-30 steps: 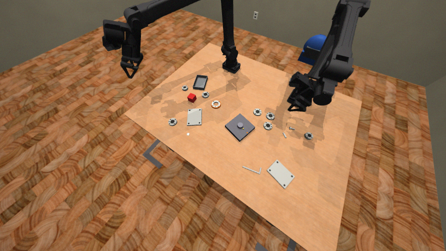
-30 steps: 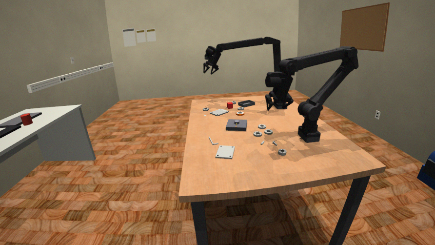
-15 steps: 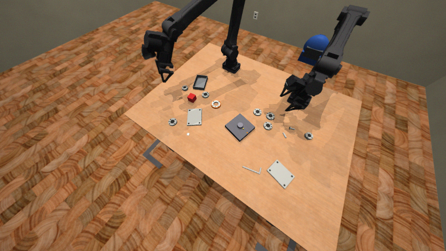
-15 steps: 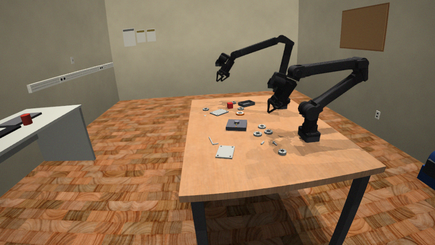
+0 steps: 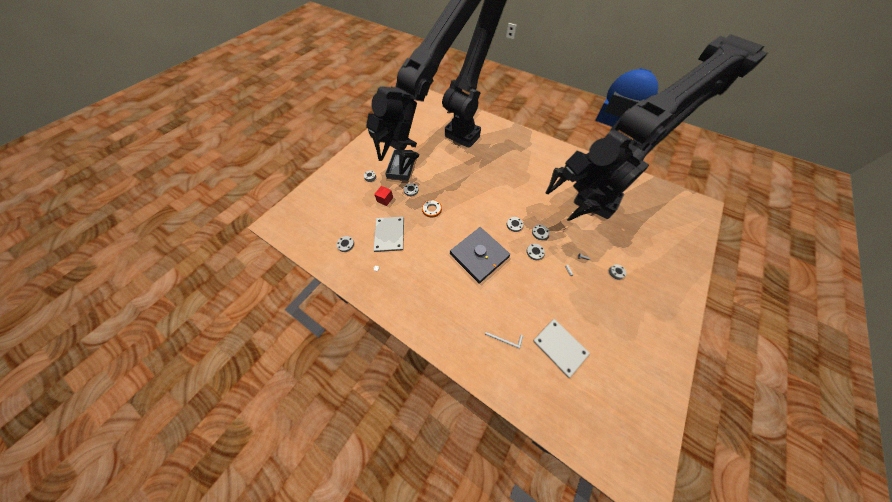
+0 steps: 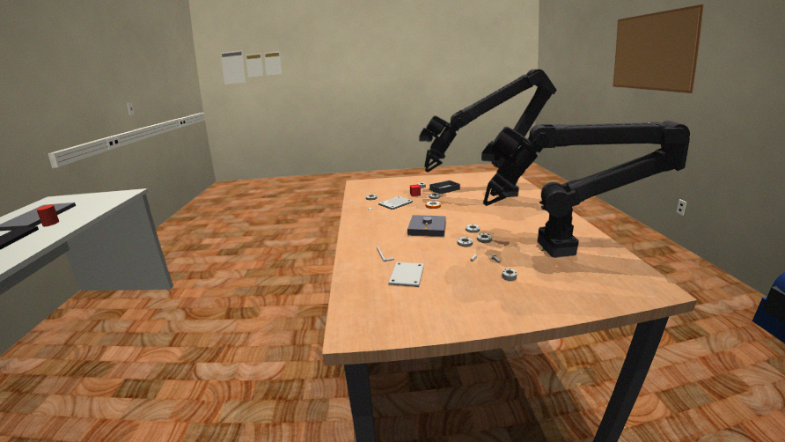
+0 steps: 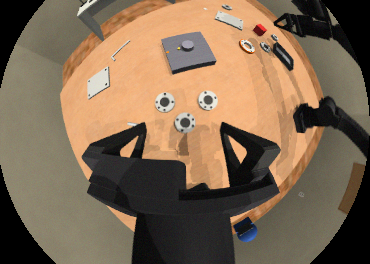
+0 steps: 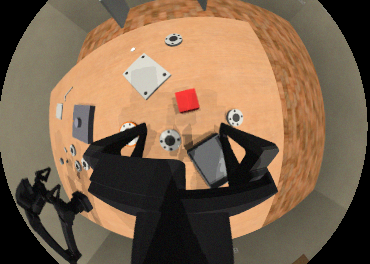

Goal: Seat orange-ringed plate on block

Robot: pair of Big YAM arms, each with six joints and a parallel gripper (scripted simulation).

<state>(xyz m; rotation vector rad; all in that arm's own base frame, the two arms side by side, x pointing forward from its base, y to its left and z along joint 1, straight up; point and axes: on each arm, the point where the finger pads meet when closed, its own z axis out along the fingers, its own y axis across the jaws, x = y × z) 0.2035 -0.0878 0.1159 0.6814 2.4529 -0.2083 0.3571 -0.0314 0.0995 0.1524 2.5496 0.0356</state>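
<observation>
Right now the dark block is 40 mm ahead of my right hand, 390 mm to the left of it and 100 mm below it. The rest, counted from my right hand: dark tray (90 mm behind, 60 mm to the right, 120 mm below); then L-shaped key (180 mm ahead, 560 mm to the left, 120 mm below); then red cube (50 mm ahead, 10 mm to the right, 100 mm below).
</observation>
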